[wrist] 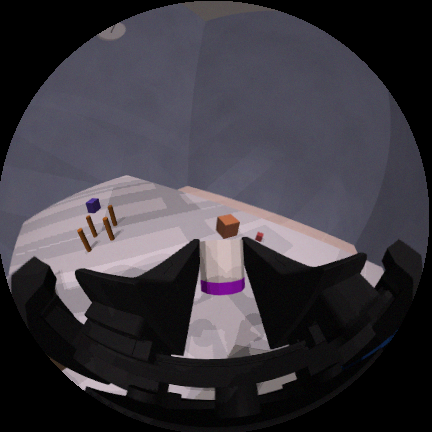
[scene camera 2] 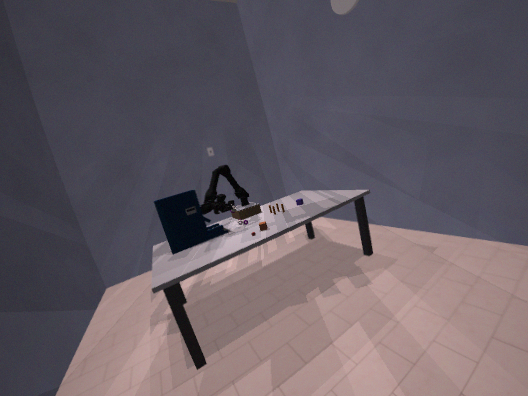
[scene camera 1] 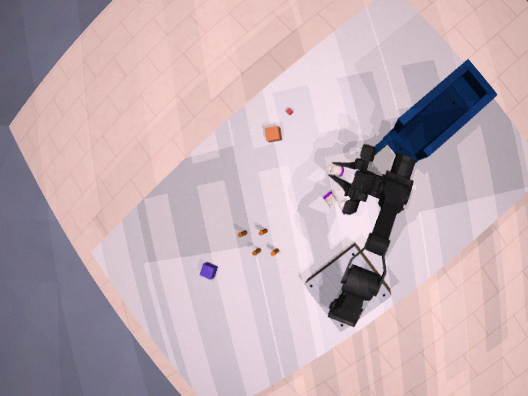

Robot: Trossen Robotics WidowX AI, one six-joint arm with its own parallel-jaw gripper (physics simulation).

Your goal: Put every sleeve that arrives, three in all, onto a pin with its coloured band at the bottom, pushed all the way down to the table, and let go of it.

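My gripper is shut on a white sleeve with a purple band. The sleeve lies along the fingers, with its band at the end nearer my wrist. I hold it above the table, to the right of the pins. Several orange-brown pins stand upright in a small cluster. Another banded sleeve lies on its side on the table just below my fingers. Small purple-banded pieces show on the table in the far scene view.
An orange cube, a small red cube and a purple cube sit on the table. A blue chute reaches in beside my arm. My base stands on a brown-edged plate.
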